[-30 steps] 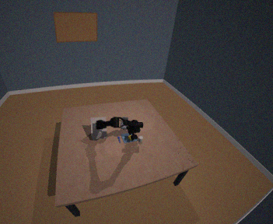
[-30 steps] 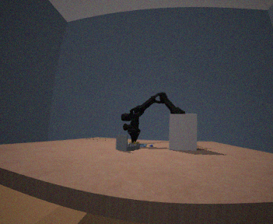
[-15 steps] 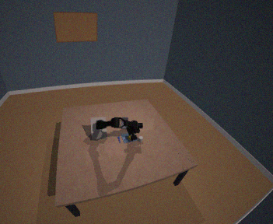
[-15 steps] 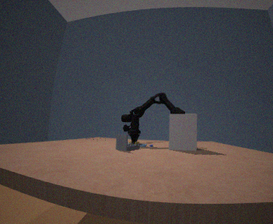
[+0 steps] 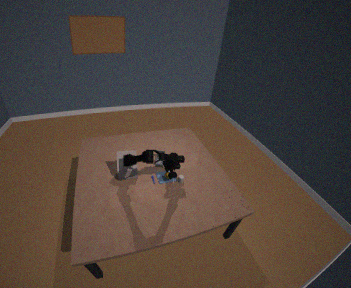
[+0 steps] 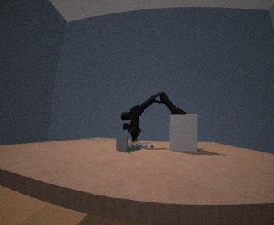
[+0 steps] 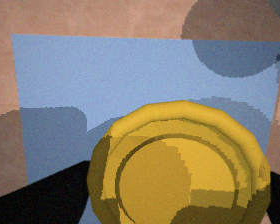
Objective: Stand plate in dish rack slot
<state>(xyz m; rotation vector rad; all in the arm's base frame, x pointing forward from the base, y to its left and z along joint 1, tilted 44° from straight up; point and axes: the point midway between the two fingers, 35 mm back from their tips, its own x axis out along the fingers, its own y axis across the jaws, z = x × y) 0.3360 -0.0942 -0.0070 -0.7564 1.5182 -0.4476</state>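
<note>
The light blue mat is 2 cm behind my gripper tip, 2 cm to the left of it and 2 cm below it. Also, from my gripper tip: white cylinder 10 cm ahead, 4 cm to the right; then yellow plate 1 cm above.
</note>
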